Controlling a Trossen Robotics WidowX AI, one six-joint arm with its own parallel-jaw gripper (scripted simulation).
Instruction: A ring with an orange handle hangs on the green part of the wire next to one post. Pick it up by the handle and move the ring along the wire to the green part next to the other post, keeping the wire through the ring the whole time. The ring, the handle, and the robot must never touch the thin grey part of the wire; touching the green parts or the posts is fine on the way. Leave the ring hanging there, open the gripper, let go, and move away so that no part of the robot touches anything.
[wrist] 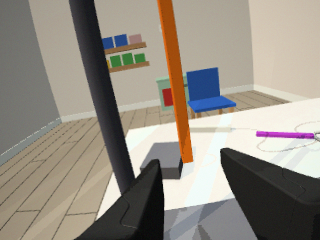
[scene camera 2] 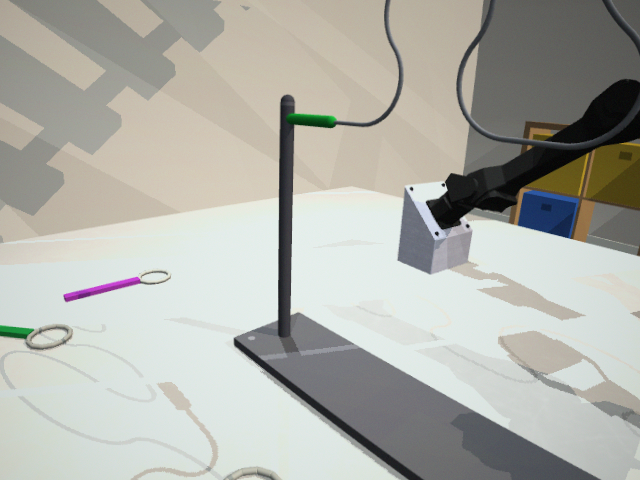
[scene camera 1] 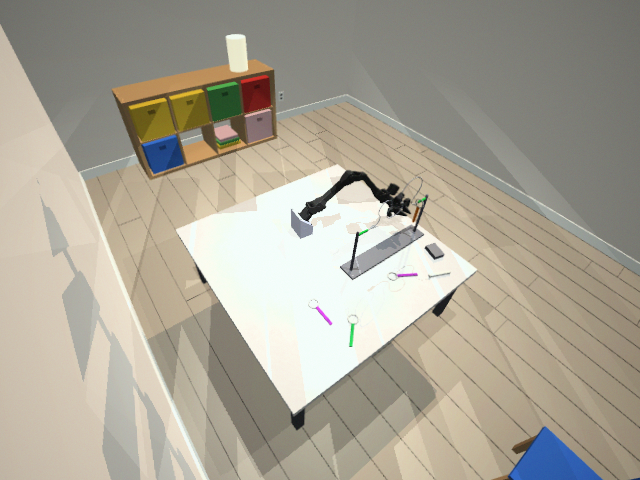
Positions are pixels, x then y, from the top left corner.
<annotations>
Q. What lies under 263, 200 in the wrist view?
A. The gripper.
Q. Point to a wire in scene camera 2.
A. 403, 421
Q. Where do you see a dark block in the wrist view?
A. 168, 153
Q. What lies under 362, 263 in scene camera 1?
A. A wire.
</annotations>
